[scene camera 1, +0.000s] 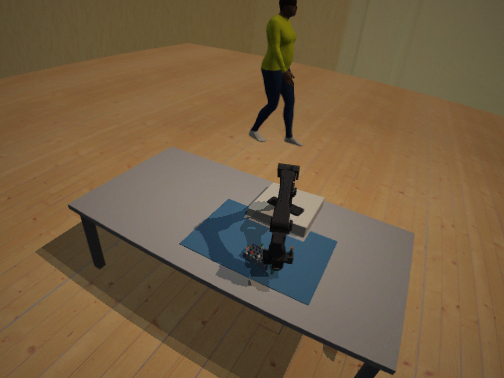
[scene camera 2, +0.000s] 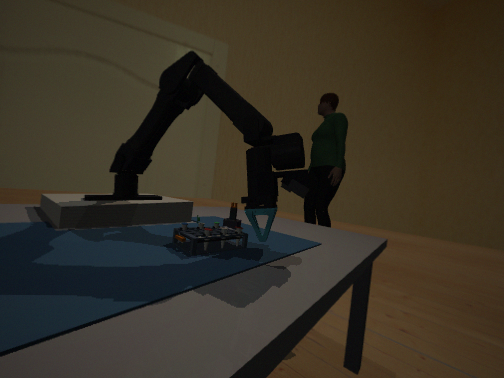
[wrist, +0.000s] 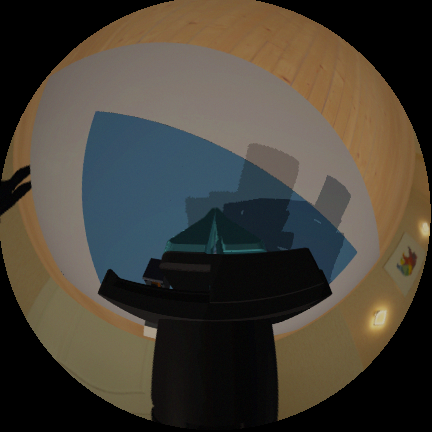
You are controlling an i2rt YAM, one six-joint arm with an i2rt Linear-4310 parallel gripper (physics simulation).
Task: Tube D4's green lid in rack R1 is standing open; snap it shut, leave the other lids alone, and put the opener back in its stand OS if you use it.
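Frame: origin at the arm's base, x back, y right, z up, level; millimetres.
Where they show: gripper, fingertip midpoint: (scene camera 1: pixel 271 273) (scene camera 2: pixel 262 241) (wrist: pixel 214 212); arm's base, origin of the base link: (scene camera 2: pixel 125 199).
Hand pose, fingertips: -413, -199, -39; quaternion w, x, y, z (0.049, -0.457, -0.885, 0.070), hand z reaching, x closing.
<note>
Each offset is from my fingertips to the top centre of the thing, as dx, dy, dz. "spot": to the spot under its first point. Level surfaces: height alone.
Rack R1 {+52, +104, +44} (scene camera 1: pixel 255 254) (scene camera 2: pixel 194 245) stands on the blue mat with several small tubes and coloured lids. A small green piece {spot: +82, +119, +35} (scene camera 2: pixel 198 219) stands upright at the rack's far side, and another green lid {+76, +76, +28} (scene camera 2: pixel 216 225) shows on top; tube labels are too small to read. A dark stand (scene camera 2: pixel 232 223) (wrist: pixel 154 270) behind the rack holds an upright dark piece with orange tips {+133, -9, +71} (scene camera 2: pixel 233 205). My gripper (scene camera 2: pixel 262 239) (wrist: pixel 214 212) is shut and empty, its teal fingertips together and pointing down beside the rack, apart from it. In the wrist view the rack does not show clearly.
The blue mat {dz -14} (scene camera 1: pixel 220 225) (scene camera 2: pixel 30 305) (wrist: pixel 135 165) lies on the grey table {dz -17} (scene camera 1: pixel 165 185) (scene camera 2: pixel 165 345) (wrist: pixel 150 80). The arm's pale base block (scene camera 1: pixel 310 210) (scene camera 2: pixel 125 214) stands at the mat's rear edge. A person (scene camera 1: pixel 280 45) (scene camera 2: pixel 327 145) is beyond the table.
</note>
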